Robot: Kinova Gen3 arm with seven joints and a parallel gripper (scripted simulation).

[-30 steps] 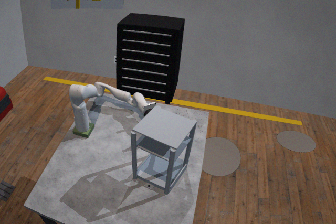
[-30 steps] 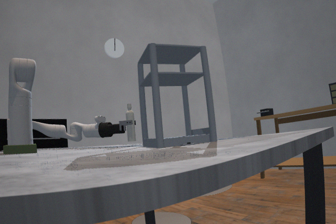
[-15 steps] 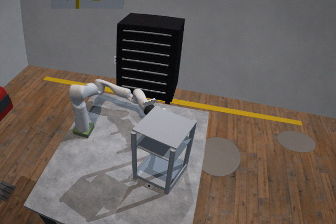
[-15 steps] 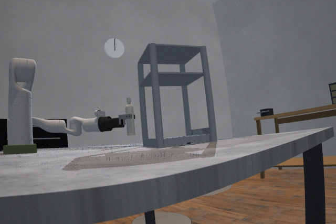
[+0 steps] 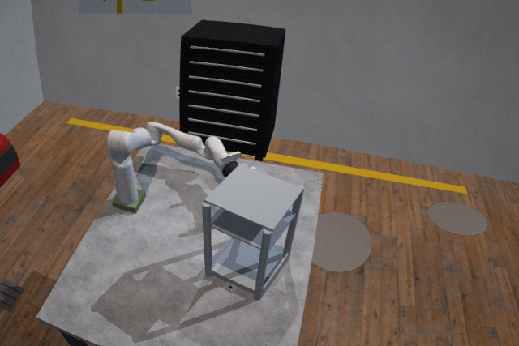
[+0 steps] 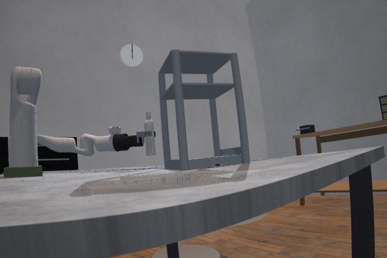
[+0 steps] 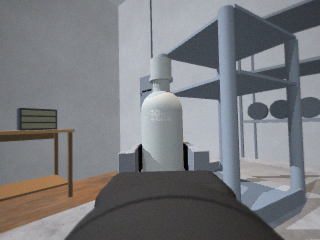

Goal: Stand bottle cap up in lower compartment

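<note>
Now: hand 10 cm short of the grey shelving unit, 28 cm to the left of it and 4 cm below it. The rest, counted from my hand: bottle: 3 cm above.
</note>
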